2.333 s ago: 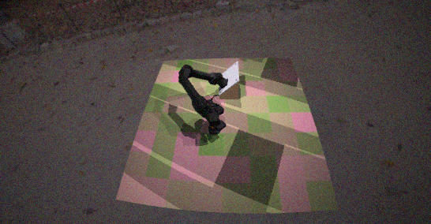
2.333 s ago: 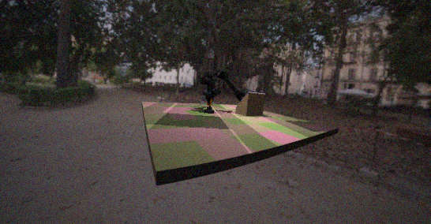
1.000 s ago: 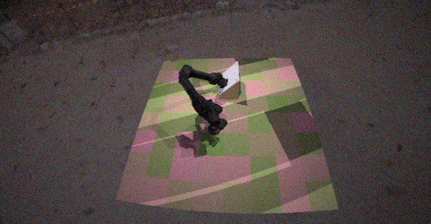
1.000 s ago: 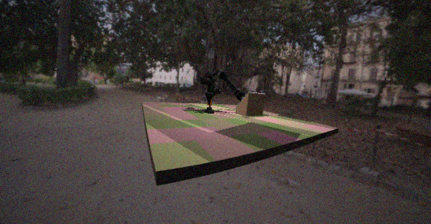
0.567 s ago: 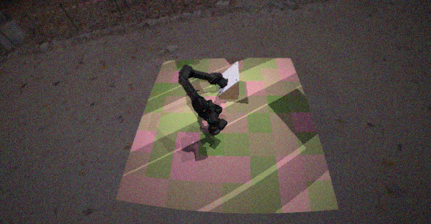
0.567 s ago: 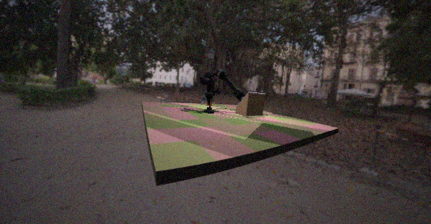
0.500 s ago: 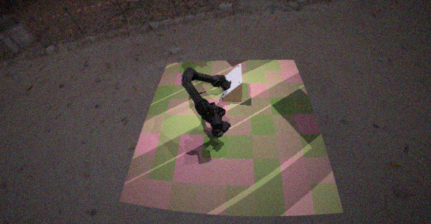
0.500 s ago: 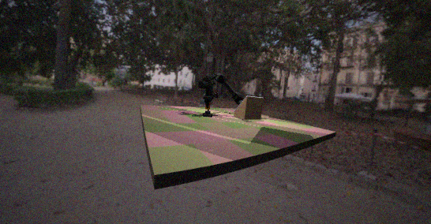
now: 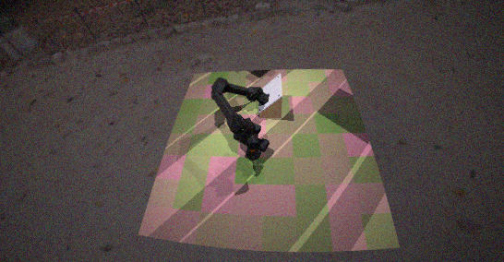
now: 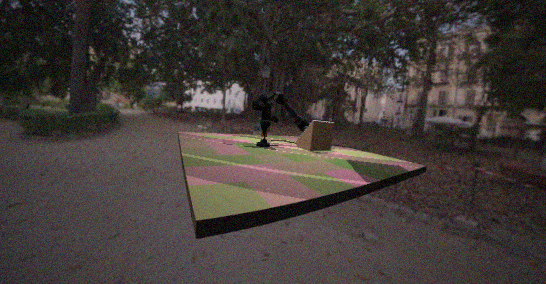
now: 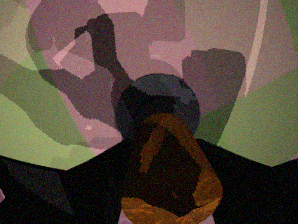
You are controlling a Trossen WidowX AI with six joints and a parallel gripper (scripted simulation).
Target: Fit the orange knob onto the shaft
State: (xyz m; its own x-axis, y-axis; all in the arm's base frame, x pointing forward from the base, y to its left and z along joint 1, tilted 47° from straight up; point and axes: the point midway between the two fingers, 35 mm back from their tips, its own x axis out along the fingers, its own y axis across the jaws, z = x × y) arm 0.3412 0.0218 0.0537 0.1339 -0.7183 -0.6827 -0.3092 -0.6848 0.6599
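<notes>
The orange knob is 2 cm above my gripper tip. Round my gripper tip: round dark pedestal: 4 cm below.
</notes>
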